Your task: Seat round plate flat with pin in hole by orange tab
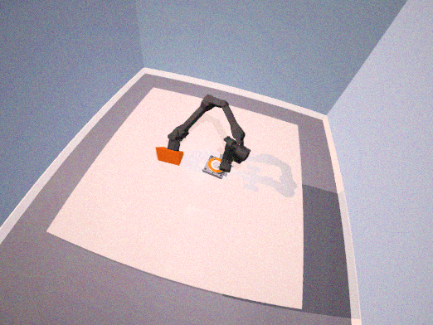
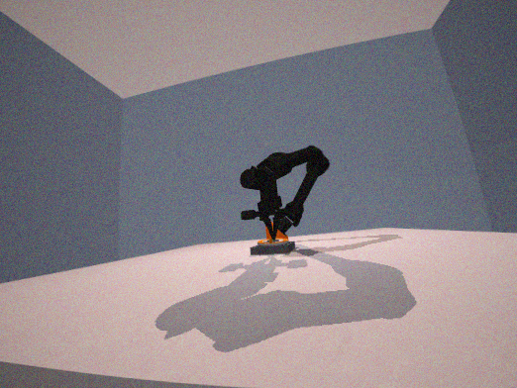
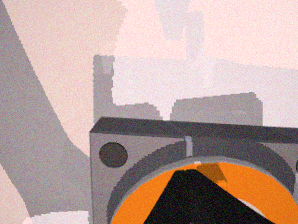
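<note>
Right now my gripper tip is 50 mm past the grey square base, 20 mm above it and 10 mm to the left of it. From my gripper tip the other things lie so: round orange plate (30 mm behind, 10 mm to the right).
</note>
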